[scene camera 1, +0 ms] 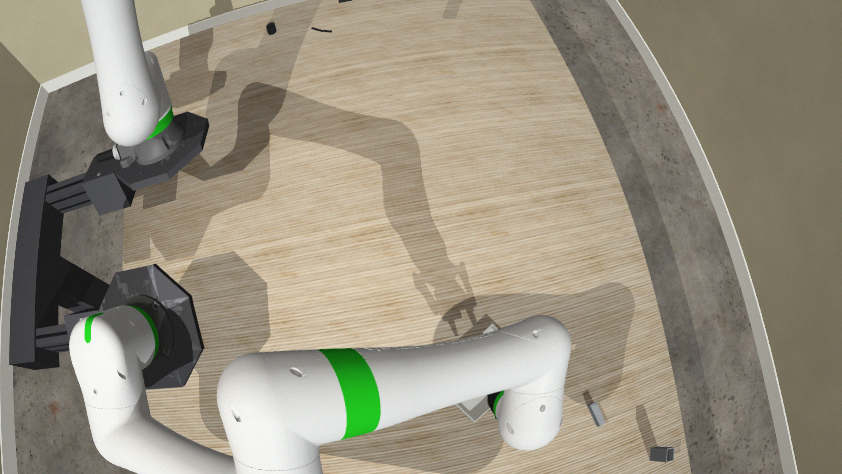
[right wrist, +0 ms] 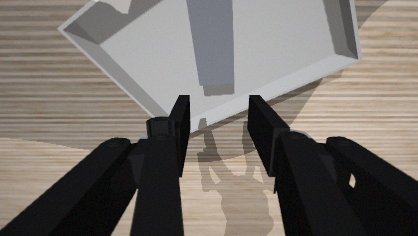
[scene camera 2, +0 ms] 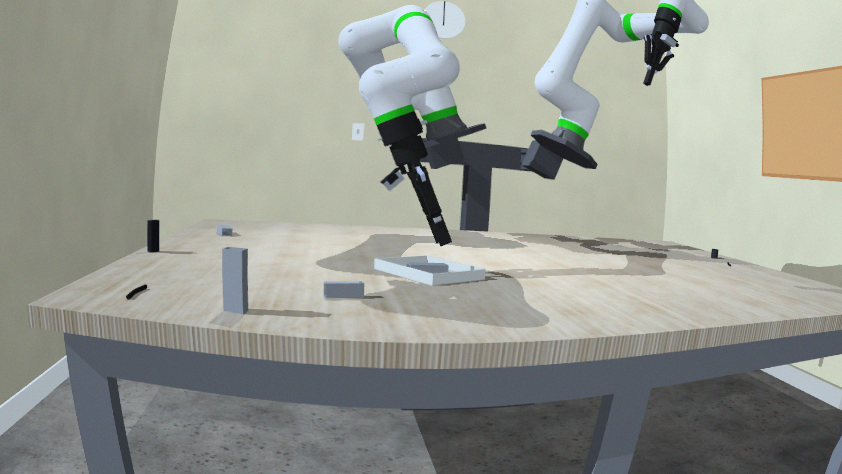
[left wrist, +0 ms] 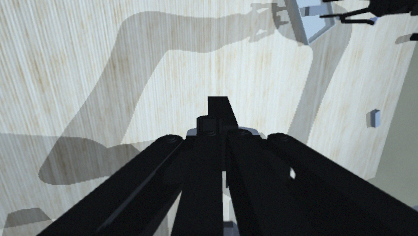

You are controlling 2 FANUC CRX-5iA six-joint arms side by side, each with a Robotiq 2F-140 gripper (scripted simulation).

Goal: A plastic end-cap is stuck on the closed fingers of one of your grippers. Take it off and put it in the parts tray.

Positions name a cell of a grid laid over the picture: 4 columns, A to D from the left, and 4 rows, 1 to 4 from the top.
In view: my left gripper (scene camera 2: D1), my right gripper (scene camera 2: C3) and a white parts tray (scene camera 2: C3).
The white parts tray is seen too in the right wrist view (right wrist: B1). My left gripper shows as well in the left wrist view (left wrist: C2). My right gripper is seen too in the right wrist view (right wrist: C2).
